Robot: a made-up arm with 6 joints.
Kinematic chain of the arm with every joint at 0, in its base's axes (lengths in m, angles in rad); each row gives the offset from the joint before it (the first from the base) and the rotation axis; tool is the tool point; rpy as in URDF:
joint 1: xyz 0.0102 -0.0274 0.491 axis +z
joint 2: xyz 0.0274 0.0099 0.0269 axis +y
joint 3: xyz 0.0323 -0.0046 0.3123 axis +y
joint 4: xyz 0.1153 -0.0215 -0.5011 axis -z
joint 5: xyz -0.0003 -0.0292 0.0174 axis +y
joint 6: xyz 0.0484 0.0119 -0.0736 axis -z
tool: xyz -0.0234 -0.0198 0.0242 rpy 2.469 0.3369 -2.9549
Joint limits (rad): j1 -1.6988..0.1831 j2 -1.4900..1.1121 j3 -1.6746..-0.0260 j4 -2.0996..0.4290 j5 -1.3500..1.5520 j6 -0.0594..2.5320
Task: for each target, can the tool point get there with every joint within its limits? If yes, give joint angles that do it. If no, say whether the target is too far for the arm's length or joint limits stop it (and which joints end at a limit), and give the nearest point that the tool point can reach.
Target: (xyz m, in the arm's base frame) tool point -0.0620 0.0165 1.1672
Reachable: yes | joints -0.7150 -1.2438 -1.3848 -0.0060 0.6960 1.3869
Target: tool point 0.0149 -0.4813 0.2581
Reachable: yes | joints -1.4662 0.5941 -0.7733 -1.2633 0.7514 0.5421
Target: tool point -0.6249 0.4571 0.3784
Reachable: no: joint limits stop it (at a limit: joint 2, joint 3, joint 6) | nearest point -0.0936 0.0518 0.3080 | short by 0.672 m
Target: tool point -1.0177 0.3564 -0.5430
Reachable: no: too far | nearest point -0.0650 -0.0967 0.1286 | short by 1.251 m
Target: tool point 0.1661 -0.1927 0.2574
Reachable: yes | joints -0.8744 0.3646 -0.2378 -1.1471 -0.1395 1.4114
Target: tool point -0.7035 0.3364 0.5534
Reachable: no: joint limits stop it (at a limit: joint 2, joint 3, joint 5, joint 6) | nearest point -0.4071 0.1853 1.0108 | short by 0.566 m
